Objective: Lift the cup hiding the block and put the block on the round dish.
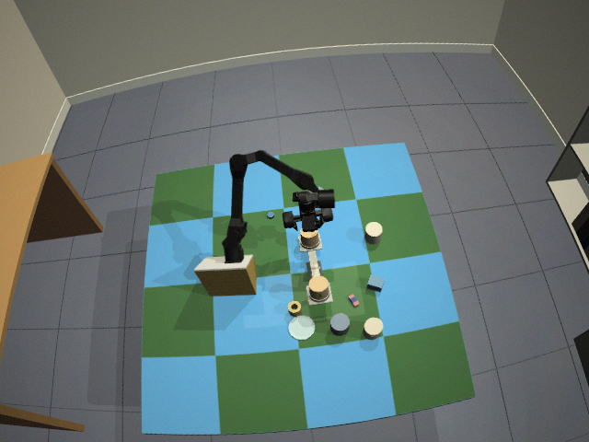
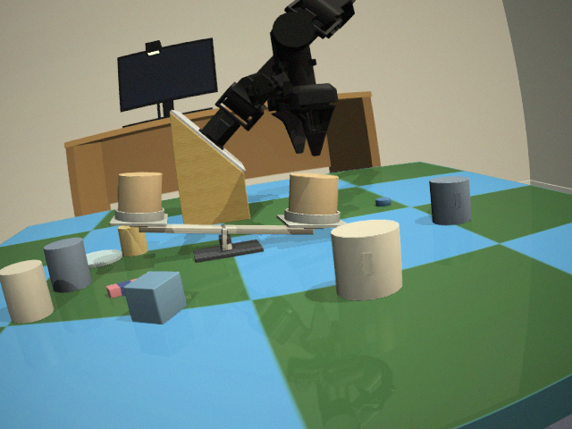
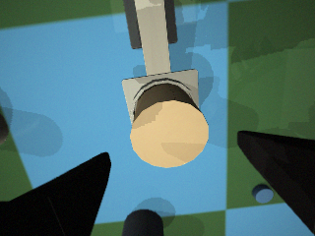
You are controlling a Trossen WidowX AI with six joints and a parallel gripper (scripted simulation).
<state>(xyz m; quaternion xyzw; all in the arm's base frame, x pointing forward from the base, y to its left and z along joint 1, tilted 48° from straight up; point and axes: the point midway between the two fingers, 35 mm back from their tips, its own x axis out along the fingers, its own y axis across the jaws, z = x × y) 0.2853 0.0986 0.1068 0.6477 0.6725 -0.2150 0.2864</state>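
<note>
My gripper tip is now 8 cm above the grey block. Round my gripper tip: blue disc 16 cm behind, 16 cm to the left, 12 cm below; pink-and-blue piece 16 cm ahead, 27 cm to the right, 12 cm below; blue-grey cube 25 cm ahead, 22 cm to the right, 10 cm below.
</note>
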